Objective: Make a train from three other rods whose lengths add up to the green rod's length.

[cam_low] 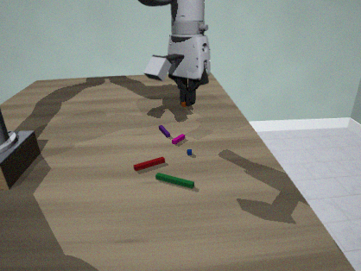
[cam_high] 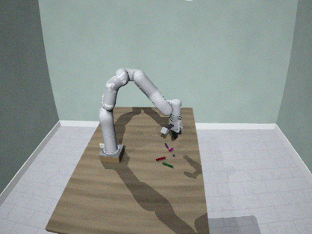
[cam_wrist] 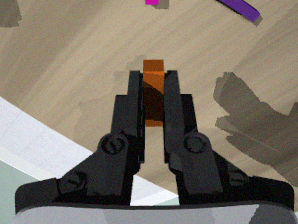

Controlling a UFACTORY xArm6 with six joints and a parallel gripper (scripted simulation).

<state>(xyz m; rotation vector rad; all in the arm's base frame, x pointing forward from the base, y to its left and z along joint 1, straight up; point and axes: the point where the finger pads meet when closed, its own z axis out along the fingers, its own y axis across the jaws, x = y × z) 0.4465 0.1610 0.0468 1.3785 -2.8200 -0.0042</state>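
The purple rod is 6 cm behind my hand, 2 cm to the left of it and 10 cm below it. From my hand the other things lie so: orange rod (2 cm below); red rod (9 cm behind, 15 cm to the right, 10 cm below); blue rod (10 cm to the right, 10 cm below).
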